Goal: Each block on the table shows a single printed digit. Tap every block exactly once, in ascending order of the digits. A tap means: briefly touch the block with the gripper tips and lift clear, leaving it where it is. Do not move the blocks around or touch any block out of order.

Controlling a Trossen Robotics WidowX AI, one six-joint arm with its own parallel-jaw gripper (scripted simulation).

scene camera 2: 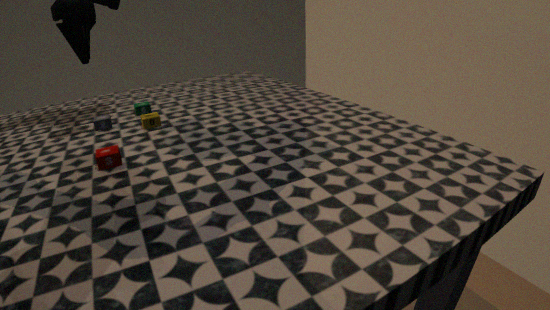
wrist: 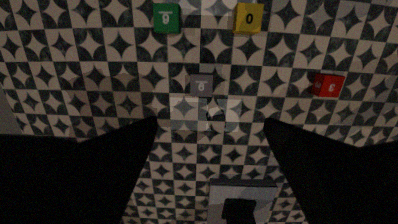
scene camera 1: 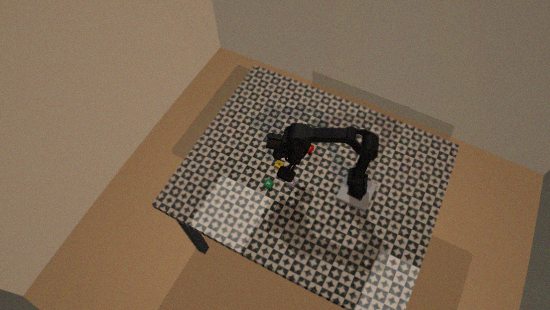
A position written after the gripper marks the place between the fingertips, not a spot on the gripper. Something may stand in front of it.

Note:
The gripper (scene camera 2: 86, 61) is open, with nothing in its grasp. Also in view: a yellow block (wrist: 248, 24) and a green block (wrist: 163, 24).
The gripper shows as well in the wrist view (wrist: 210, 122).

